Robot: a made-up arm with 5 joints.
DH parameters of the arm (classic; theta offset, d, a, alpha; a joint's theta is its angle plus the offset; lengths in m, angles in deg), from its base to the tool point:
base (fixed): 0 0 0 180
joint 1: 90 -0.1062 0.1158 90
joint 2: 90 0.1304 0.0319 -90
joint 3: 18.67 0 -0.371 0
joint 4: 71.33 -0.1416 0.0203 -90
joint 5: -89.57 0 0.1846 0
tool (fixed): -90.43 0.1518 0 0
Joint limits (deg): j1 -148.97..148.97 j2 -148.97..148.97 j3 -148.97..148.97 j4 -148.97..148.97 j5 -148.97..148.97
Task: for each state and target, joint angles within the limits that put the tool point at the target. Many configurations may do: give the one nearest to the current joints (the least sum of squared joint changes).
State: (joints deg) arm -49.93 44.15 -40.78 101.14 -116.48
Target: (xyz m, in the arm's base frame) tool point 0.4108 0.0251 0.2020
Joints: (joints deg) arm -66.15 30.89 -40.75 110.87 -97.77
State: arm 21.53 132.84 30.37 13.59 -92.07
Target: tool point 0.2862 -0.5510 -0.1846
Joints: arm 38.20 130.56 16.39 20.28 -86.75
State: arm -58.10 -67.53 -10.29 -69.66 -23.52
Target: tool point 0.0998 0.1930 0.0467
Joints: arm -21.70 -93.83 11.79 -97.20 5.24
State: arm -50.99 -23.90 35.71 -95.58 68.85
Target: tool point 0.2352 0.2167 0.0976
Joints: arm -74.16 -14.89 53.57 -119.82 58.88
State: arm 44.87 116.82 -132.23 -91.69 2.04
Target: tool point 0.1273 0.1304 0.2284
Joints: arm 51.79 104.72 -145.85 -90.19 1.91
